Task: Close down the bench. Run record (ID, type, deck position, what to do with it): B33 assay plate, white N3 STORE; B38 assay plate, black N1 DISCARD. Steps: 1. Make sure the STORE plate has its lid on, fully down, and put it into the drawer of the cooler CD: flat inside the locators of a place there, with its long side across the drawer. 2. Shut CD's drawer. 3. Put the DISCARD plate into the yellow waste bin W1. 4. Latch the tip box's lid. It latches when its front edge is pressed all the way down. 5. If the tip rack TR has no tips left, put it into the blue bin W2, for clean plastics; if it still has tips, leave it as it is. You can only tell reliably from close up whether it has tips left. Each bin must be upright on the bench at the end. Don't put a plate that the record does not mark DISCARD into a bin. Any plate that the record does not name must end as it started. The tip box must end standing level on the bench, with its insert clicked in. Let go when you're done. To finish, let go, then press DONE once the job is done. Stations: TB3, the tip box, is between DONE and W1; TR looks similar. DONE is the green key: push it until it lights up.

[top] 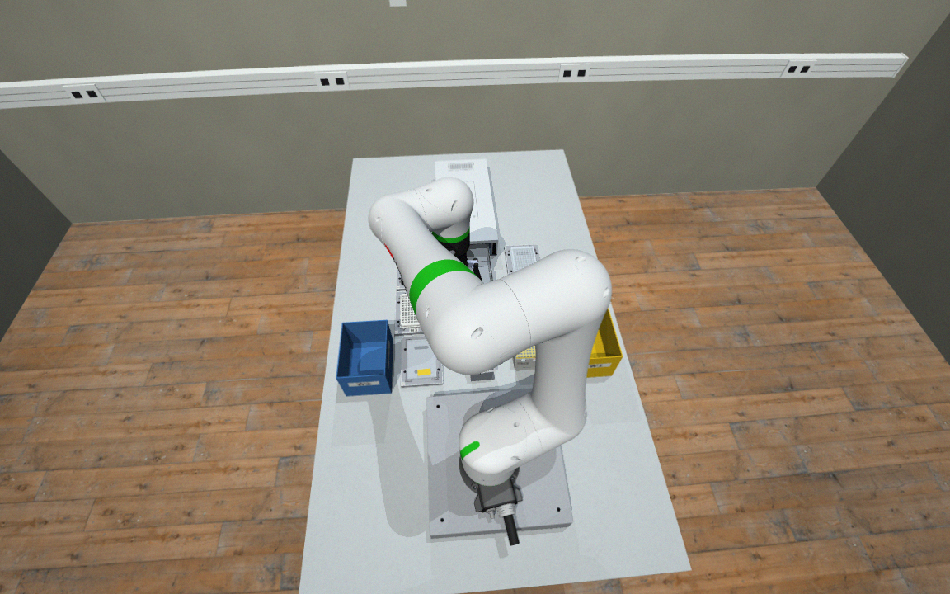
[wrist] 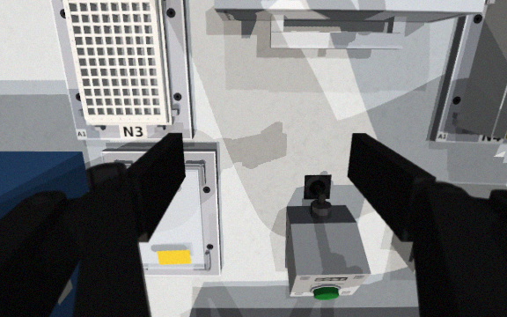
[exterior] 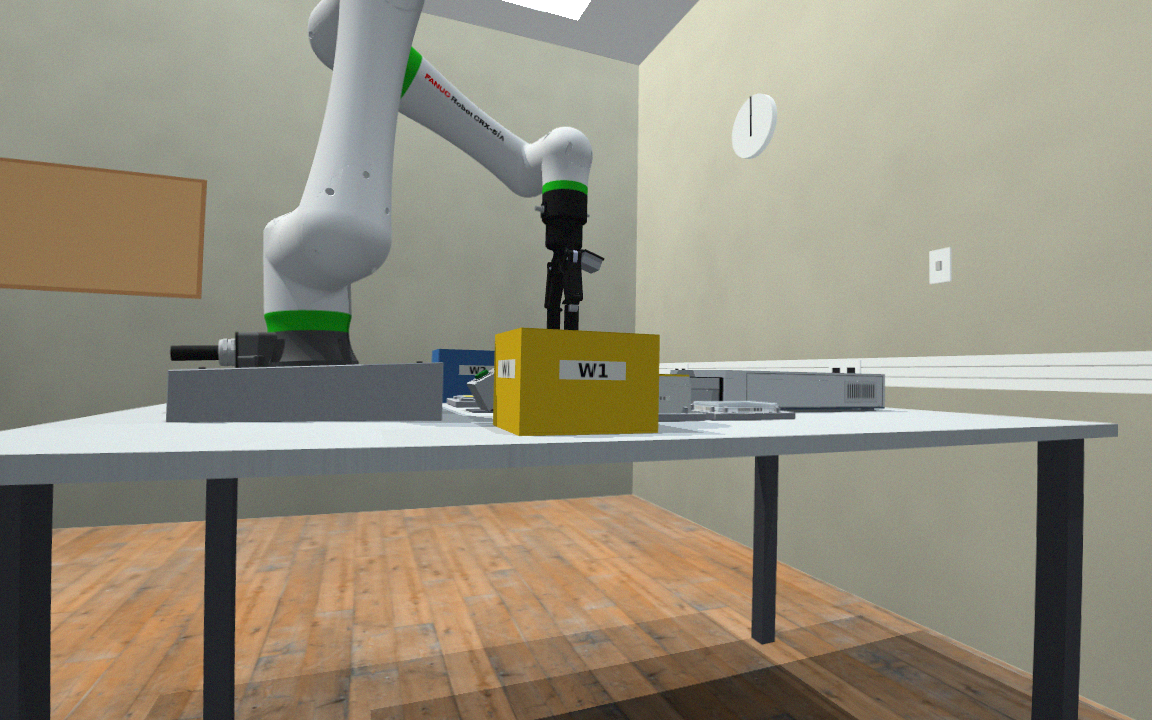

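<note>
Now: the clear plate lid 100 mm behind my hand, 120 mm to the left of it and 140 mm below it. Also, from my hand: grey N3 nest (70 mm ahead, 120 mm to the left, 150 mm below); white plate (70 mm ahead, 120 mm to the left, 140 mm below); green DONE key (180 mm behind, 40 mm to the right, 90 mm below).
</note>
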